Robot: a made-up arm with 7 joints.
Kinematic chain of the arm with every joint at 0, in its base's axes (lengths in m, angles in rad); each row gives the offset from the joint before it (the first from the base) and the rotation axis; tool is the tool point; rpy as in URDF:
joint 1: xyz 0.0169 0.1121 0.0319 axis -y
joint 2: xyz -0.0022 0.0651 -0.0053 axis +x
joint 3: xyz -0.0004 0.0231 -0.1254 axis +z
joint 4: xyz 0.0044 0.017 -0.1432 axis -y
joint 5: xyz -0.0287 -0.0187 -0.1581 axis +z
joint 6: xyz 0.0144 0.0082 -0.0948 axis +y
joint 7: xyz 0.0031 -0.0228 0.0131 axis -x
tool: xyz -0.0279 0.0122 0.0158 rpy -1.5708 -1.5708 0
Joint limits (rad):
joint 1: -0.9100..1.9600
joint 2: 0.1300..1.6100
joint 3: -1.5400..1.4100
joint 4: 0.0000..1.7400
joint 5: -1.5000..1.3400
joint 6: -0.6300..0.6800
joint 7: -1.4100..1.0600
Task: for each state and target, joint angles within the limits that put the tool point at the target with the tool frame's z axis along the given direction. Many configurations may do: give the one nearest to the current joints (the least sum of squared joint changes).
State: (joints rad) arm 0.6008 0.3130 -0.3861 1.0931 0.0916 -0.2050 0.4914
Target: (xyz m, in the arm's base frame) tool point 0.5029 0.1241 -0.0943 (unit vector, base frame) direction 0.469 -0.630 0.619
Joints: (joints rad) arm 1.1761 0.1300 -1.1231 0.7758 -0.1728 -0.6043 1.0600
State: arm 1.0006 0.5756 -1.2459 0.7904 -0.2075 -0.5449 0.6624
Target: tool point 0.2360 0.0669 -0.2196 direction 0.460 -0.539 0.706
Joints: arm 0.6619 0.3628 -1.5123 1.7400 -0.3708 -0.1157 0.5524
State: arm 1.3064 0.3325 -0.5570 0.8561 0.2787 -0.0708 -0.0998
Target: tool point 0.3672 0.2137 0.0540 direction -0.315 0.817 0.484
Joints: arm 1.1325 0.5197 -0.6452 1.6553 0.0344 0.2411 -0.3430
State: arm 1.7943 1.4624 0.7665 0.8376 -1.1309 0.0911 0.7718
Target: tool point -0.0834 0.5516 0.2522 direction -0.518 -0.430 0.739
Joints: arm 1.2241 1.6100 0.6068 1.2295 -0.9033 -0.2289 0.7634
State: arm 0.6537 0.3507 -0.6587 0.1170 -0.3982 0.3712 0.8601
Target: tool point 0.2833 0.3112 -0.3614 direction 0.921 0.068 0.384
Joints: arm 0.5314 0.3162 -0.9100 0.3418 -0.7027 0.3616 0.3707
